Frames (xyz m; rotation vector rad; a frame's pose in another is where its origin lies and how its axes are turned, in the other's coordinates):
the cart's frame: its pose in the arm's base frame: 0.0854 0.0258 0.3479 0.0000 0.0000 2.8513
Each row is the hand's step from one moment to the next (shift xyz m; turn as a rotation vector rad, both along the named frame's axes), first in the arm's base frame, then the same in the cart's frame.
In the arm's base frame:
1: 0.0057 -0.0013 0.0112 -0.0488 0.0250 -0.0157
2: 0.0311 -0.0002 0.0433 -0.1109 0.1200 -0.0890
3: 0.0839 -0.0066 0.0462 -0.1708 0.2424 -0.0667
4: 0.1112 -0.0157 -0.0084 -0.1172 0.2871 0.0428
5: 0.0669 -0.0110 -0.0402 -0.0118 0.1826 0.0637
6: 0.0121 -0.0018 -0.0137 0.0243 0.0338 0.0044
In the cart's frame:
1: -0.0058 -0.0004 0.0112 0.0539 -0.0100 -0.0157
2: -0.0299 -0.0087 0.0433 0.1406 -0.0832 -0.0890
3: -0.0823 -0.0177 0.0462 0.2330 -0.1834 -0.0667
4: -0.1110 -0.0168 -0.0084 0.1945 -0.2415 0.0428
5: -0.0672 -0.0086 -0.0402 0.0636 -0.1716 0.0637
6: -0.0121 -0.0017 -0.0137 -0.0136 -0.0393 0.0044

